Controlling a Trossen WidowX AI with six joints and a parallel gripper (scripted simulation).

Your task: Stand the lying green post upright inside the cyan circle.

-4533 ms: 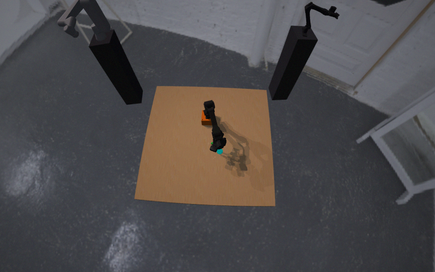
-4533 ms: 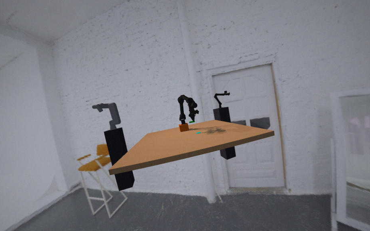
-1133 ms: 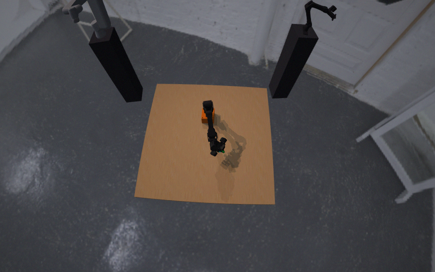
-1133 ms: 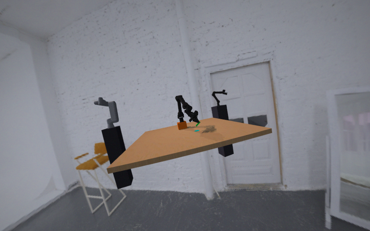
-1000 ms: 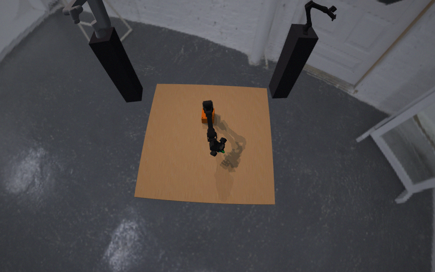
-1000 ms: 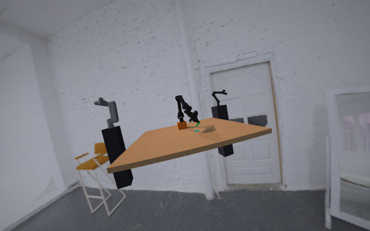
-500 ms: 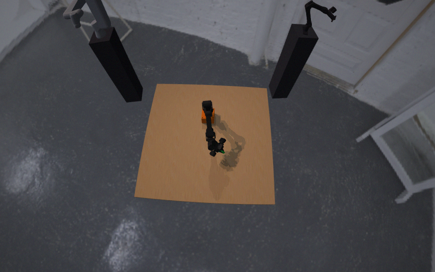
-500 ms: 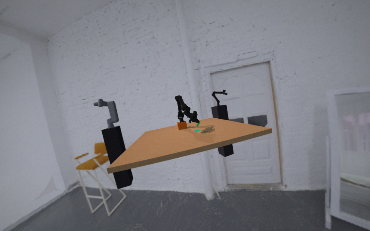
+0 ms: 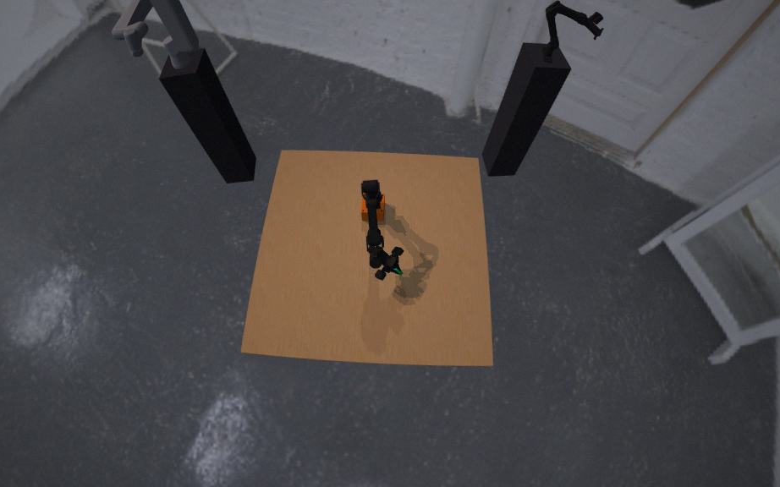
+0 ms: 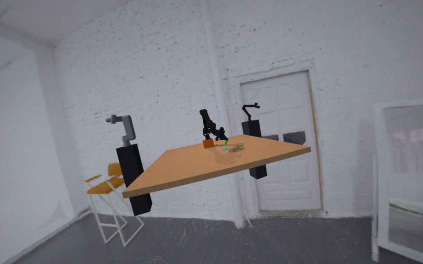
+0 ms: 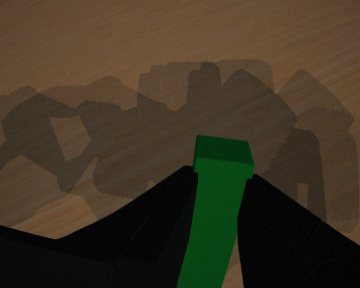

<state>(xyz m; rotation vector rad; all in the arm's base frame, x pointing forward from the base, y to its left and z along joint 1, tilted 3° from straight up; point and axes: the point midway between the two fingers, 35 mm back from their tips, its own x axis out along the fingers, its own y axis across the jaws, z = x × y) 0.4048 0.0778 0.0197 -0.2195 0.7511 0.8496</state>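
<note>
Now: the cyan circle 11 cm below my gripper tip, 7 cm behind it and 2 cm to the right of it. Also, from my gripper tip: green post: 2 cm below, 1 cm to the right, 1 cm behind.
</note>
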